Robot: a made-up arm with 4 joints.
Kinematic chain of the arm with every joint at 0, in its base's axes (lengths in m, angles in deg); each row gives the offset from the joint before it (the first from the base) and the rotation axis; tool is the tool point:
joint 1: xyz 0 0 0.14 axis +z
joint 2: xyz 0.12 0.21 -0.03 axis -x
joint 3: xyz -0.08 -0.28 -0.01 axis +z
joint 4: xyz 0.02 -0.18 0 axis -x
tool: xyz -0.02 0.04 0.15
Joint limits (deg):
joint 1: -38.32..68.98
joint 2: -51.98..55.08
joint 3: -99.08..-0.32
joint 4: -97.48..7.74
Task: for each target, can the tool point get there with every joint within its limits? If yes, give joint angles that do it. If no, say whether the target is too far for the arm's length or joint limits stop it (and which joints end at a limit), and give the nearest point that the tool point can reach.
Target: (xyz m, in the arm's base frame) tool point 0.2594 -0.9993 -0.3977
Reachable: no: too far | nearest point 0.0905 -0.3485 -0.1232 | short by 0.726 m
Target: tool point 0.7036 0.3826 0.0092
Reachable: no: joint limits stop it (at a limit: joint 1, joint 3, joint 4) | nearest point 0.3854 -0.1072 0.0260 | short by 0.584 m
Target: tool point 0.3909 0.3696 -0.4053
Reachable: no: joint limits stop it (at a limit: joint 1, joint 3, joint 4) | nearest point 0.1910 -0.0325 -0.3559 | short by 0.452 m
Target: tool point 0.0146 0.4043 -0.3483
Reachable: no: joint limits stop it (at a limit: joint 1, joint 2, joint 4) | nearest point -0.2164 0.1999 -0.1132 | short by 0.388 m
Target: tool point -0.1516 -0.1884 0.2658
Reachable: yes | joints -19.53 1.58 -36.44 -23.00
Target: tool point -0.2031 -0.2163 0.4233
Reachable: yes | joints -27.12 28.85 -21.84 -87.87
